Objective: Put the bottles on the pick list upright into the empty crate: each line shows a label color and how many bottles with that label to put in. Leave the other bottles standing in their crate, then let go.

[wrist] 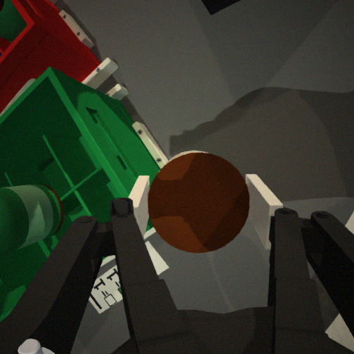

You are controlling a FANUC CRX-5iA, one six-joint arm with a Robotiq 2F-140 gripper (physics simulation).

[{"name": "my gripper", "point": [197, 191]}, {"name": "white bottle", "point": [198, 202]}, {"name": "pick list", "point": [106, 291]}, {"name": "green panel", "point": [110, 116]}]
